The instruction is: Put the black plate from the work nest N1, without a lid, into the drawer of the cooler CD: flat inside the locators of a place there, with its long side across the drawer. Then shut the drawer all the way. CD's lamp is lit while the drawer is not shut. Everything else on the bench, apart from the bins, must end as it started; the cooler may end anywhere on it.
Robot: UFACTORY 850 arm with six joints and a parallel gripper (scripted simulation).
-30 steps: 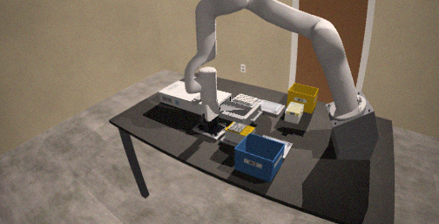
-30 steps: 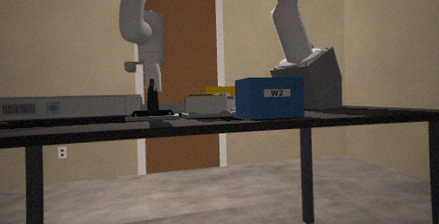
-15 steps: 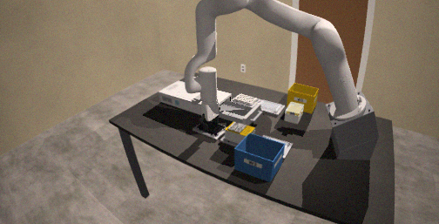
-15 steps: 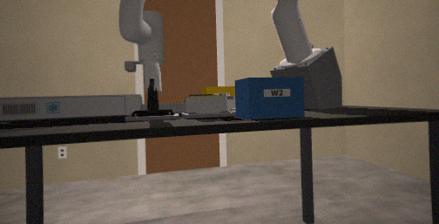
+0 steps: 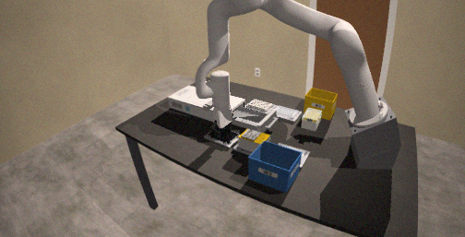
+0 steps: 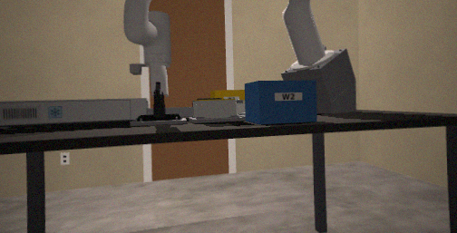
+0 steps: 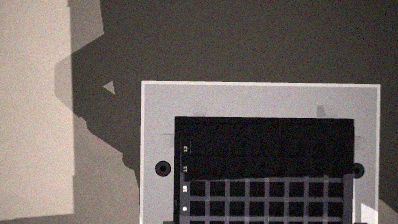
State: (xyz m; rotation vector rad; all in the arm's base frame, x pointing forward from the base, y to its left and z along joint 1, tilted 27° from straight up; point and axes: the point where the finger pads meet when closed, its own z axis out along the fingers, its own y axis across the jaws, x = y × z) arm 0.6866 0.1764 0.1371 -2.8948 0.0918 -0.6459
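The work nest N1 lies 30 mm below my hand. Also, from my hand: drawer: 30 mm behind, 190 mm to the right, 10 mm above; black plate: 10 mm below; yellow-framed rack: 190 mm behind, 10 mm to the right, 20 mm above.
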